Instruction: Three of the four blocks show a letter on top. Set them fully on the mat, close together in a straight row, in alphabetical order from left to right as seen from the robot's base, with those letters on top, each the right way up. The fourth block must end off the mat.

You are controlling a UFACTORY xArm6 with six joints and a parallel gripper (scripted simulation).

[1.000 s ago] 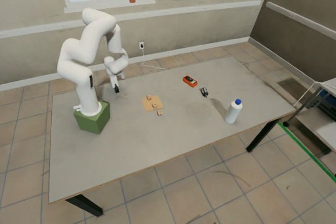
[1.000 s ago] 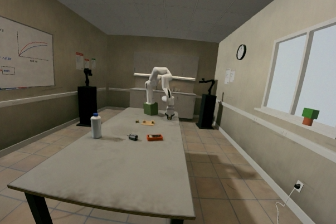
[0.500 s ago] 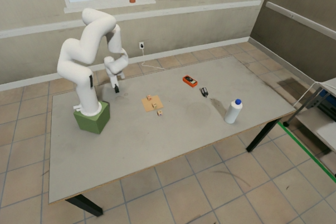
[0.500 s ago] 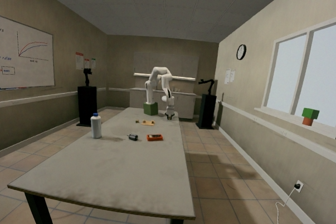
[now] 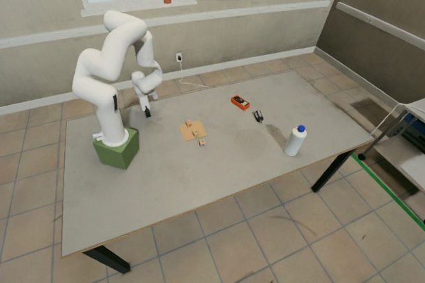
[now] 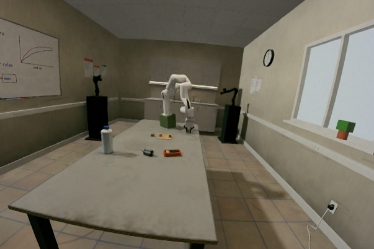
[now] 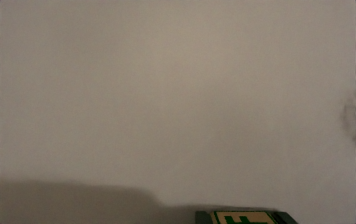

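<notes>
Now: hand 21 cm short of the tan mat, 25 cm to the left of it and 2 cm above it. Also, from my hand: white bottle: 65 cm ahead, 65 cm to the right, 7 cm above; then orange meter: 61 cm ahead, 16 cm to the right; then small black object: 64 cm ahead, 35 cm to the right.
</notes>
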